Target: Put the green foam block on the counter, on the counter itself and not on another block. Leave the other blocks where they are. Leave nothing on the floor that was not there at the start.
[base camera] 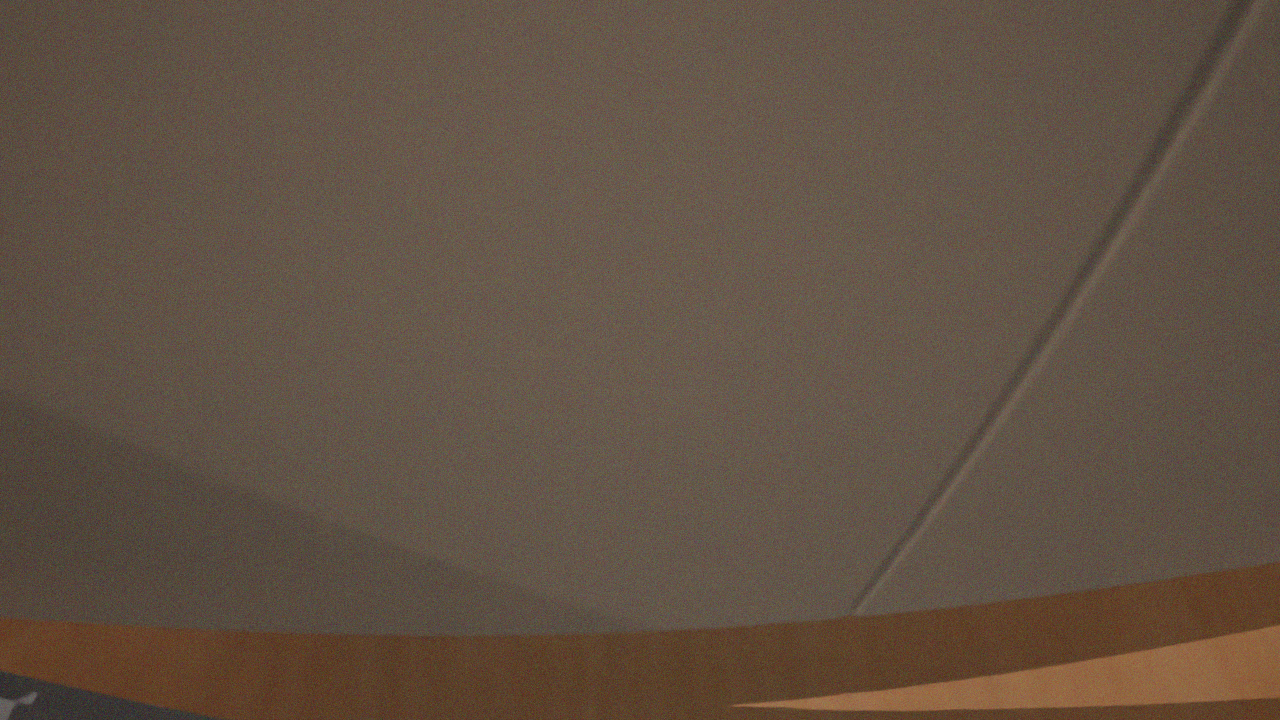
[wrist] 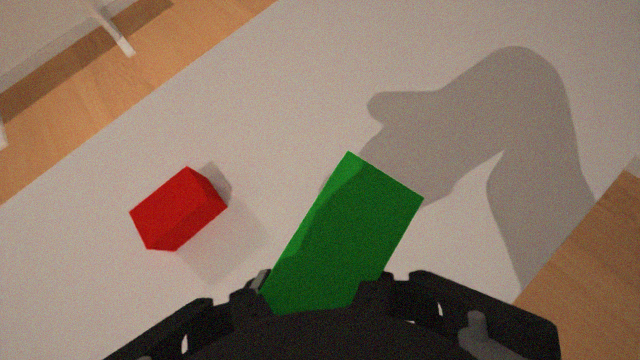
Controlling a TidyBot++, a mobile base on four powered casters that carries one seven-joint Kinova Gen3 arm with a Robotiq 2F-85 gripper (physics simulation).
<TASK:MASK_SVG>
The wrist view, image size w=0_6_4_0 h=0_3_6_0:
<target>gripper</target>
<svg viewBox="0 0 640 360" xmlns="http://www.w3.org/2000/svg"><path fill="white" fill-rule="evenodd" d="M103 359L562 360L557 327L551 321L429 271L412 271L408 274L409 281L394 280L391 272L382 271L377 281L360 282L351 305L334 309L301 311L279 316L278 314L274 315L262 294L257 295L272 271L271 269L263 269L259 271L256 278L247 281L243 288L232 292L229 295L229 302L213 306L212 298L195 299ZM187 334L188 350L182 355L182 342Z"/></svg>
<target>green foam block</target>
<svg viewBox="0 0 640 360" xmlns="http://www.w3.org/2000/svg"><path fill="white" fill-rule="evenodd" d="M424 197L352 152L347 151L257 295L262 294L274 315L278 314L279 316L301 311L334 309L351 305L361 281L378 280Z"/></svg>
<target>red block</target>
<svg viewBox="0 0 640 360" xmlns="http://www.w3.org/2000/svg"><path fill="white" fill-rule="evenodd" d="M206 177L186 166L129 211L146 249L175 252L227 208L227 205Z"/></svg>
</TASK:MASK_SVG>
